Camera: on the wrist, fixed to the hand. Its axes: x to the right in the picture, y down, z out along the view.
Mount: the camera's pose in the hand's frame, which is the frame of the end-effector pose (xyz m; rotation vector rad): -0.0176 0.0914 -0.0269 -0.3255 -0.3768 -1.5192
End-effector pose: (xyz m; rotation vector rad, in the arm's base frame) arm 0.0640 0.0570 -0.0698 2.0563 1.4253 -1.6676
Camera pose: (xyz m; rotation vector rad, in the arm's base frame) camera 0.1495 0.0138 -0.0846 -0.1441 -2.4814 1.3727
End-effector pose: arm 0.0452 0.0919 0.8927 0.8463 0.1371 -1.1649
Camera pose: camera 0.1238 0.1346 0.9300 0.0764 0.7128 -2.5867
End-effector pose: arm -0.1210 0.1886 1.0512 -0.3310 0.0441 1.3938
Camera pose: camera -0.2084 0.1775 1.0110 -0.2481 -0.6320 -0.0811
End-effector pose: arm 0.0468 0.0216 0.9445 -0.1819 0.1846 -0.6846
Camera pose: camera 0.0830 0.0995 0.8997 -0.7910 -0.2665 -2.1036
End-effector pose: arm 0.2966 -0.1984 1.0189 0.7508 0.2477 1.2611
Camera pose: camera 0.2059 -0.1947 1.0528 0.3048 0.2085 -0.2872
